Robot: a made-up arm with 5 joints.
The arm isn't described. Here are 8 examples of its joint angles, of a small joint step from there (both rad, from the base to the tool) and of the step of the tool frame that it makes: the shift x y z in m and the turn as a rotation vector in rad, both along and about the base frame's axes.
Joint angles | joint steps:
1: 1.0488 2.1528 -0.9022 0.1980 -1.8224 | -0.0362 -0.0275 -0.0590 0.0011 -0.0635
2: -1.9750 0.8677 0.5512 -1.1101 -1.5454 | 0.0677 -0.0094 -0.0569 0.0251 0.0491
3: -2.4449 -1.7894 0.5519 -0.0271 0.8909 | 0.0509 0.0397 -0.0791 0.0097 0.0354
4: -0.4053 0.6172 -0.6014 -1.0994 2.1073 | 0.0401 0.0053 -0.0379 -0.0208 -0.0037
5: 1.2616 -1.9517 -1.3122 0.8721 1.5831 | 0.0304 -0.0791 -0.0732 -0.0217 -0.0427
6: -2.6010 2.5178 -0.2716 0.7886 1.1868 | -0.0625 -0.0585 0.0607 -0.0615 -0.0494
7: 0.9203 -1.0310 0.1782 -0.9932 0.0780 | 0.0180 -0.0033 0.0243 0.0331 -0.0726
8: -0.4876 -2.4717 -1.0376 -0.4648 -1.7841 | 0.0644 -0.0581 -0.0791 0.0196 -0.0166
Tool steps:
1: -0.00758 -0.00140 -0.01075 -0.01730 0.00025 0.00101
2: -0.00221 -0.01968 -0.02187 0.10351 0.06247 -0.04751
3: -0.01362 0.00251 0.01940 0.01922 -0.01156 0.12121
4: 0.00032 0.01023 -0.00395 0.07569 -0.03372 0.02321
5: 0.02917 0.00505 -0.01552 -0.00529 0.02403 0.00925
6: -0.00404 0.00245 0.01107 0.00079 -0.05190 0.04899
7: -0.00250 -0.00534 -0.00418 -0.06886 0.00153 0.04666
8: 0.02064 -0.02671 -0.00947 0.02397 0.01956 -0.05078
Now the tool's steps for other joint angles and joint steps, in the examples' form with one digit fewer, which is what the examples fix.
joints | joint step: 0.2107 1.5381 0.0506 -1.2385 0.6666 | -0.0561 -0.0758 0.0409 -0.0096 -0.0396
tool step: -0.0175 -0.0174 -0.0117 -0.0230 0.0920 -0.0360
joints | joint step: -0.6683 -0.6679 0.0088 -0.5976 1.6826 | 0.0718 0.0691 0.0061 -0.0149 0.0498
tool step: -0.0035 -0.0215 -0.0228 0.1173 -0.0642 0.0490
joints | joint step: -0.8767 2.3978 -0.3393 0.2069 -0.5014 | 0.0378 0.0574 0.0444 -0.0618 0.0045
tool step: 0.0078 0.0199 0.0109 0.0737 -0.0686 0.0662
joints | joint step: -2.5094 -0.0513 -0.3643 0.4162 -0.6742 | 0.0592 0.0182 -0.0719 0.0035 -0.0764
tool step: 0.0029 -0.0124 0.0069 0.0480 0.0568 0.0224
